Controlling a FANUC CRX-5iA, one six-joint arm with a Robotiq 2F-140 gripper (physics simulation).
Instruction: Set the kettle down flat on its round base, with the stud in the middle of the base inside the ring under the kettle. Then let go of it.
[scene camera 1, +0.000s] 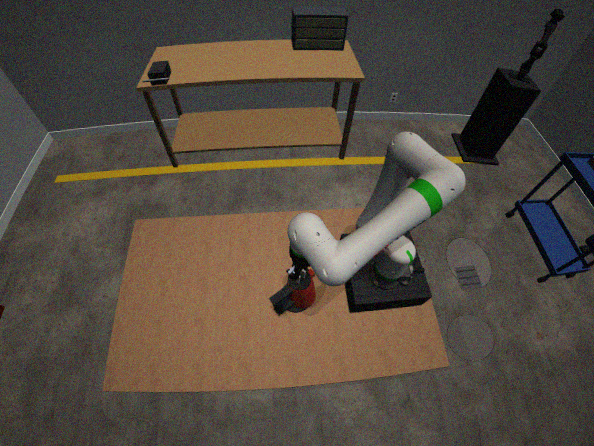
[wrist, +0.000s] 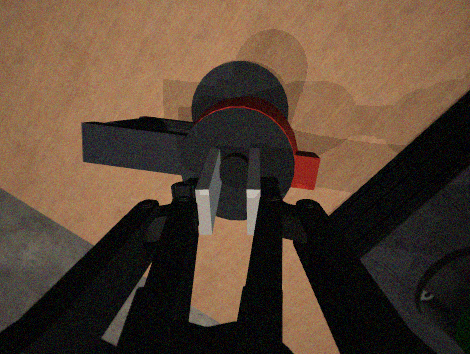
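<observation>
The red kettle (scene camera 1: 303, 295) (wrist: 256, 103) has a dark lid, a dark handle (scene camera 1: 281, 300) (wrist: 132, 147) on one side and a red spout (wrist: 306, 171) on the other. My gripper (scene camera 1: 300, 272) (wrist: 235, 166) is shut on the kettle's lid knob. The dark round base (scene camera 1: 296, 309) (wrist: 240, 82) is mostly hidden by the kettle. In the scene view, a thin dark edge of it shows below the kettle's body; in the wrist view, its rounded part shows beyond the lid. The stud and the ring are hidden. I cannot tell whether kettle and base touch.
The tan mat (scene camera 1: 200, 350) (wrist: 60, 50) lies under the base. My arm's black pedestal (scene camera 1: 390, 297) stands to the right of the kettle. A wooden workbench (scene camera 1: 225, 62) stands at the back, a black stand (scene camera 1: 495, 117) at the back right and a blue cart (scene camera 1: 552, 240) at the right.
</observation>
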